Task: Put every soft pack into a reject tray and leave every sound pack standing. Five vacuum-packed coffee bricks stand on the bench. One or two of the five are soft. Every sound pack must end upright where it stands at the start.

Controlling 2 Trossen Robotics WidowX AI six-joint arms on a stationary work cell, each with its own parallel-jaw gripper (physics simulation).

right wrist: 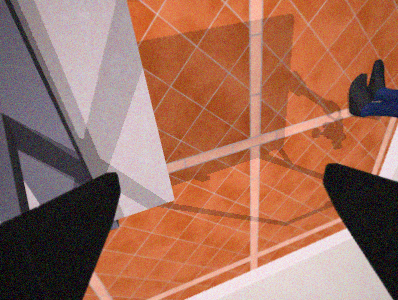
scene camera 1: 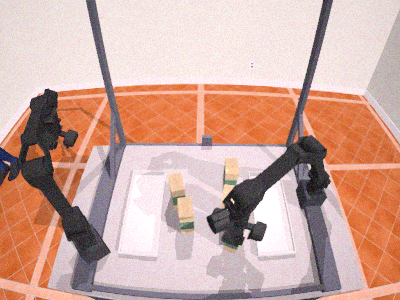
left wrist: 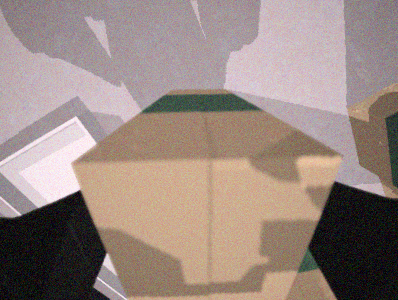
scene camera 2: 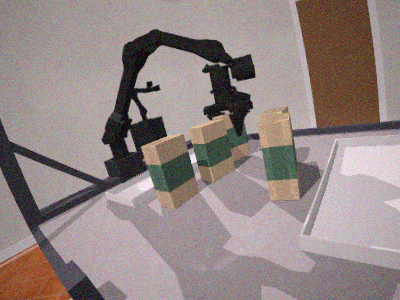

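Seen in the pictures: left gripper, fingertip midpoint: (scene camera 2: 230,135); right gripper, fingertip midpoint: (right wrist: 221,177) (scene camera 1: 58,144); left arm's base, origin of the base link: (scene camera 1: 313,188) (scene camera 2: 121,156); right arm's base, origin of the base link: (scene camera 1: 86,240).
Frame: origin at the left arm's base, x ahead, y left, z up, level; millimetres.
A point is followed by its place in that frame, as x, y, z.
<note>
In scene camera 1, upright tan packs with green bands stand at the back left (scene camera 1: 177,184) @[566, 1, 61], front left (scene camera 1: 185,210) @[534, 112, 60], back right (scene camera 1: 231,169) @[361, -68, 61], middle right (scene camera 1: 227,191) @[385, 35, 60] and front right (scene camera 1: 230,247) @[376, 216, -40] (scene camera 2: 240,142) @[387, 180, -31] (left wrist: 175,200). The middle-right one is partly hidden by the arm. In scene camera 2, a pack (scene camera 2: 279,160) @[583, -49, -4] at the right has an uneven, creased top. My left gripper (scene camera 1: 233,237) @[359, 178, -5] (scene camera 2: 229,129) @[359, 178, -5] (left wrist: 202,171) @[359, 178, -5] is open, its fingers low on either side of the front-right pack's top. My right gripper (scene camera 1: 49,144) (right wrist: 221,177) @[1057, -90, 184] is open and empty, away from the packs, beyond the bench's left edge.
White trays lie at the left (scene camera 1: 141,215) @[722, 63, -76] (scene camera 2: 360,200) @[697, -37, -76] and right (scene camera 1: 275,225) @[181, 119, -76] (left wrist: 55,170) @[191, 214, -77] of the bench (scene camera 1: 200,270) @[485, 291, -79] in scene camera 1. Another pack (left wrist: 372,135) @[509, 111, -54] stands at the left wrist view's right edge. Frame posts (scene camera 1: 105,65) @[864, -336, 390] (scene camera 1: 312,65) @[26, -309, 408] rise at the back.
</note>
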